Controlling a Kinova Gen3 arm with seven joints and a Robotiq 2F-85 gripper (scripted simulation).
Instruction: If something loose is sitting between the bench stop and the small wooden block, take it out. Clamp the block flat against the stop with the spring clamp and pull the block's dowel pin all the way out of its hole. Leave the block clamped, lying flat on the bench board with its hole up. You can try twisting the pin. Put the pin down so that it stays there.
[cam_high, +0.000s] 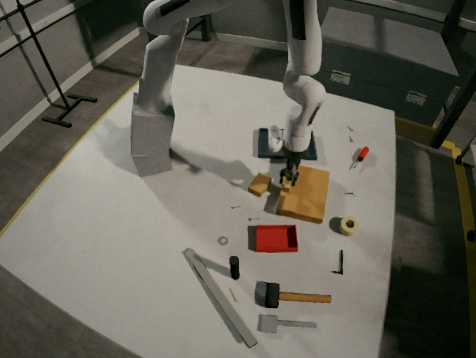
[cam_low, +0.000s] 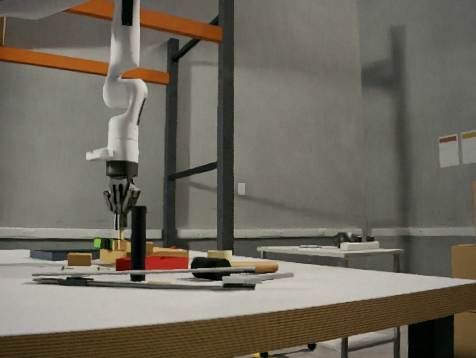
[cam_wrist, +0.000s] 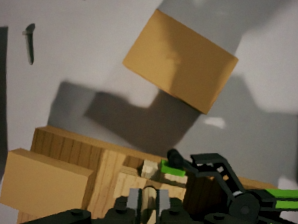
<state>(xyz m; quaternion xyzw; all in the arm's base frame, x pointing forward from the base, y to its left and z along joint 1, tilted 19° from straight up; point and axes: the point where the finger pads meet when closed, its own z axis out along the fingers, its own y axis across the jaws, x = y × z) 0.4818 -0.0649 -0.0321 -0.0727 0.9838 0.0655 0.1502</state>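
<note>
The dowel pin lies 20 mm below my hand. Round my hand: pale wooden block 50 mm below; then wooden bench board 60 mm ahead, 70 mm below; then tan wooden block 90 mm behind, 10 mm to the left, 80 mm below.
</note>
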